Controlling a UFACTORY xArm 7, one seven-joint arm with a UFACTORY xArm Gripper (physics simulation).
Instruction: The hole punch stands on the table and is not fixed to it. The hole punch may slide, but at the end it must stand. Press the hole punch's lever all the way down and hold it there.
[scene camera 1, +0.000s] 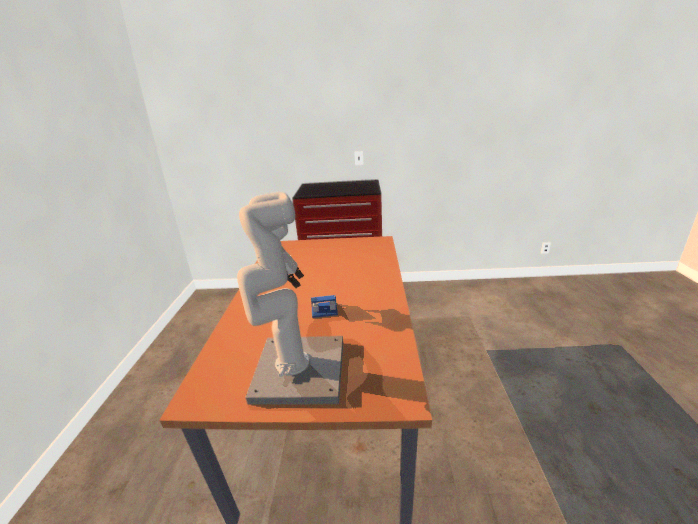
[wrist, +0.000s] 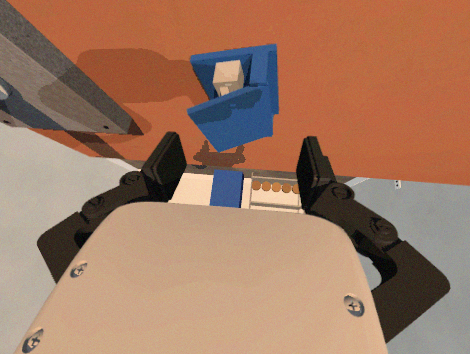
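Where they show: gripper, fingertip midpoint: (scene camera 1: 300, 282) (wrist: 239, 150); arm's base, origin of the base link: (scene camera 1: 292, 363).
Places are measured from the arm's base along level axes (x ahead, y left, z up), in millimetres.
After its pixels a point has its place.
Observation:
The hole punch (scene camera 1: 324, 307) @[x 412, y -35, z -24 mm] (wrist: 270, 100) @[x 450, y -48, z -24 mm] stands on the orange table, blue with a pale block inside. Its lever (wrist: 232, 120) @[x 398, y -21, z 34 mm] shows in the wrist view as a broad blue plate, tilted up at an angle over the base. My gripper (scene camera 1: 299, 279) @[x 413, y 69, z 113 mm] (wrist: 239, 150) @[x 413, y 69, z 113 mm] is open, with nothing between its fingers. In the scene view it hangs above the table to the left of the hole punch and a little farther back, pointing down at a slant. In the wrist view the punch lies beyond the fingertips, and neither finger touches it.
The arm's grey base plate (scene camera 1: 264, 383) @[x -108, y 72, z -2 mm] (wrist: 65, 80) @[x 156, y -21, z -4 mm] is bolted near the front of the table (scene camera 1: 214, 389) @[x -125, y 265, z -36 mm] (wrist: 375, 100) @[x 604, y -37, z -36 mm]. A red drawer cabinet (scene camera 1: 338, 211) stands behind the far edge. Beyond the table edge, a pale object with a blue band (wrist: 227, 188) shows between the fingers.

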